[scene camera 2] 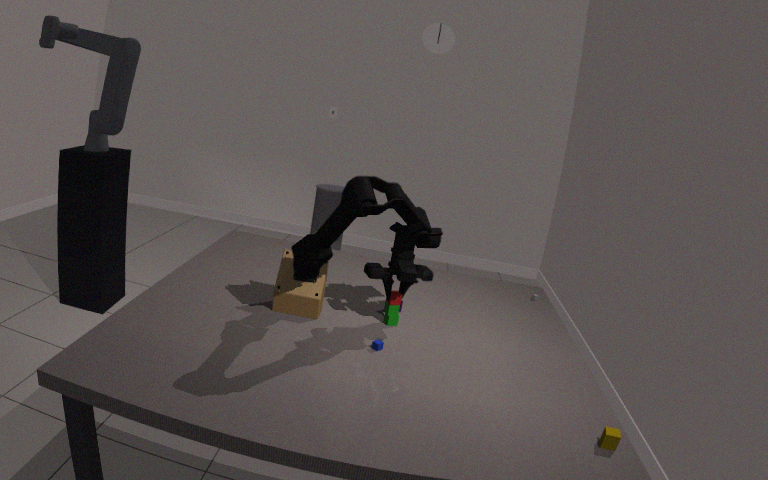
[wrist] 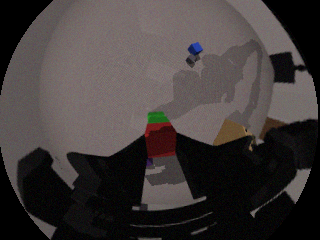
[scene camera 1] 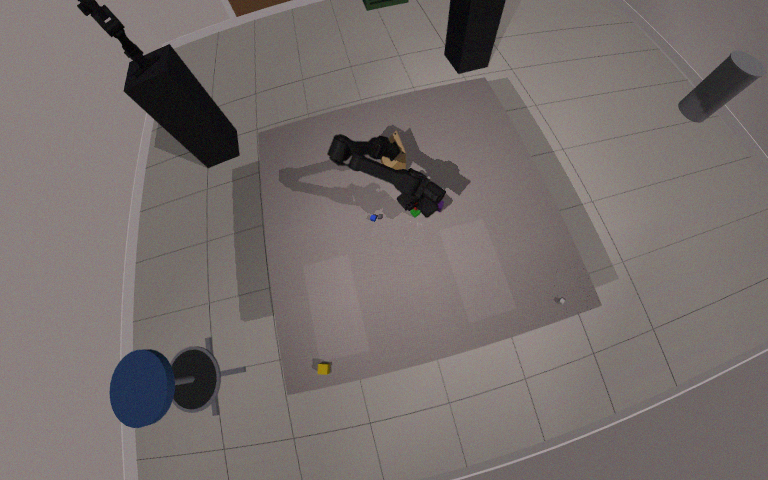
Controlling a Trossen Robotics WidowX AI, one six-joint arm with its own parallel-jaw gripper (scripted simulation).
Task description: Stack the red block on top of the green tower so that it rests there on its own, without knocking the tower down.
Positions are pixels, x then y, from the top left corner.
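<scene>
Gripper [scene camera 2: 393,300]: holding a red block [wrist: 160,138].
</scene>
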